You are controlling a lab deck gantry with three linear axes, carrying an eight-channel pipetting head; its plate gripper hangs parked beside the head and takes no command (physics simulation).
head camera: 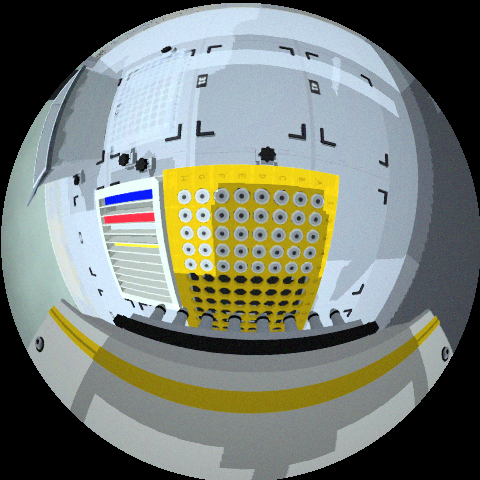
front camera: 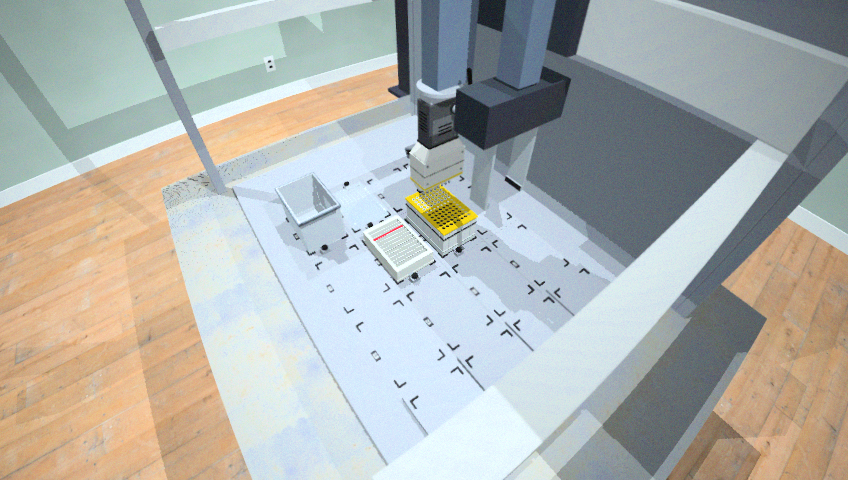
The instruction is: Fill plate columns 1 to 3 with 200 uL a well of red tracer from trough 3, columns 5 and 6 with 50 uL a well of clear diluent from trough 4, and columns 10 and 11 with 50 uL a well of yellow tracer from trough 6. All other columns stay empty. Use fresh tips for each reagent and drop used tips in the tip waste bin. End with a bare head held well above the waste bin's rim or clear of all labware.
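The pipetting head (front camera: 437,161) (head camera: 250,362) hangs above the yellow tip rack (front camera: 464,224) (head camera: 169,200). Short grey nozzles show along its underside; no tips are visible on them. Several rack columns at the upper end in the head view hold tips; the columns nearer the head show dark empty holes. The white trough block (front camera: 416,266) (head camera: 161,225) stands beside the rack, with blue, red and thin yellow strips. The clear plate (front camera: 363,205) (head camera: 145,95) shows no colour. The waste bin (front camera: 324,228) (head camera: 56,127) stands left. The parked plate gripper (front camera: 498,195) is open and empty.
A dark block (front camera: 511,107) carries the gripper's pale paddles beside the head. Black knobs (front camera: 414,275) (head camera: 267,154) stand at the labware corners. Black corner marks lie across the deck. A pale frame beam (front camera: 642,267) crosses the front right, and a grey panel rises behind the deck.
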